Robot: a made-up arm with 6 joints.
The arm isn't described. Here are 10 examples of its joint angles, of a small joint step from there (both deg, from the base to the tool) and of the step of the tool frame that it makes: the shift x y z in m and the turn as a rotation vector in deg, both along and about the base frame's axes.
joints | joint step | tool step
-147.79 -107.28 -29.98 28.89 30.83 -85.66 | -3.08 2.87 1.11 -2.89 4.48 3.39 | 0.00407 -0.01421 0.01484 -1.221 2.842 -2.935
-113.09 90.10 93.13 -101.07 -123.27 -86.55 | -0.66 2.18 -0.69 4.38 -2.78 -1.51 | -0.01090 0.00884 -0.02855 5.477 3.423 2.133
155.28 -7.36 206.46 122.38 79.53 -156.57 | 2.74 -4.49 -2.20 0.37 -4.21 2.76 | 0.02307 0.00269 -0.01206 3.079 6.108 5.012
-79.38 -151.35 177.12 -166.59 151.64 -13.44 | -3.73 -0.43 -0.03 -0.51 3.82 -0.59 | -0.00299 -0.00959 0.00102 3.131 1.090 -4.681
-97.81 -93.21 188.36 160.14 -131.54 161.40 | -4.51 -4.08 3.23 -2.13 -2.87 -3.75 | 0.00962 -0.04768 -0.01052 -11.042 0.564 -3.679
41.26 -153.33 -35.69 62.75 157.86 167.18 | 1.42 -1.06 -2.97 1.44 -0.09 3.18 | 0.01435 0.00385 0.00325 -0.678 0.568 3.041
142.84 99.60 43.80 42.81 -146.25 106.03 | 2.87 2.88 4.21 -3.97 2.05 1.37 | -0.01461 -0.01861 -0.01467 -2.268 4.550 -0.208
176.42 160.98 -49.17 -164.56 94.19 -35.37 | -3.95 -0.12 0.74 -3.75 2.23 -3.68 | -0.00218 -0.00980 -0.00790 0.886 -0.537 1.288
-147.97 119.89 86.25 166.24 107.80 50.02 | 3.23 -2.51 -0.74 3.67 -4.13 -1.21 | 0.01433 -0.02921 0.01665 0.611 7.098 3.712
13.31 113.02 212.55 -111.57 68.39 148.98 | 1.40 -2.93 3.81 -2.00 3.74 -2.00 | -0.03187 0.00313 0.01737 5.077 -5.989 4.940
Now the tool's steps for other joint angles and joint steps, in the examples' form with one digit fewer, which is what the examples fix.
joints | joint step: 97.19 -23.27 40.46 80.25 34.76 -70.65 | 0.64 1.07 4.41 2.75 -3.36 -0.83
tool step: -0.0014 -0.0119 0.0054 2.10 2.40 -2.58
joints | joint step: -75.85 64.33 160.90 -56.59 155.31 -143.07 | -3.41 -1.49 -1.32 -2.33 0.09 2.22
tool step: -0.0185 0.0017 0.0084 0.57 0.06 0.97
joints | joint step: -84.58 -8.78 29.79 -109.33 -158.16 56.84 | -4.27 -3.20 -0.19 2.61 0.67 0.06
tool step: -0.0203 0.0217 0.0098 -2.91 1.38 -6.41
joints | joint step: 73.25 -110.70 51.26 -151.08 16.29 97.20 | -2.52 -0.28 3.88 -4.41 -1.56 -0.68
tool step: -0.0291 0.0031 -0.0263 3.80 -6.52 -1.64
